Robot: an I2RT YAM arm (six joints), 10 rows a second.
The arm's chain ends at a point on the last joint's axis. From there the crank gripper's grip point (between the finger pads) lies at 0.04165 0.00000 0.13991 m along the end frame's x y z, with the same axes.
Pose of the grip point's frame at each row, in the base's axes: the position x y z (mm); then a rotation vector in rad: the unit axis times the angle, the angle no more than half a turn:
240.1 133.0 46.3 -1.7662 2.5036 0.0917
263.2 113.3 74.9 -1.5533 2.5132 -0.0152
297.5 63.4 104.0 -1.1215 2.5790 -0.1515
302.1 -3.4 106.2 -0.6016 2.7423 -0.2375
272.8 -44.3 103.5 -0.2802 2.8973 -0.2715
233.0 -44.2 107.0 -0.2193 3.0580 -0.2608
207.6 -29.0 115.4 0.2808 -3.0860 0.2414
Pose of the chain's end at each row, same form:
250.1 159.1 189.6 -1.7662 2.5036 0.0917
258.4 137.8 218.7 -1.5533 2.5132 -0.0152
277.3 89.3 246.2 -1.1215 2.5790 -0.1515
289.6 27.4 248.3 -0.6016 2.7423 -0.2375
280.2 -13.1 245.9 -0.2802 2.8973 -0.2715
263.5 -15.2 246.8 -0.2193 3.0580 -0.2608
251.2 0.4 251.6 0.2808 -3.0860 0.2414

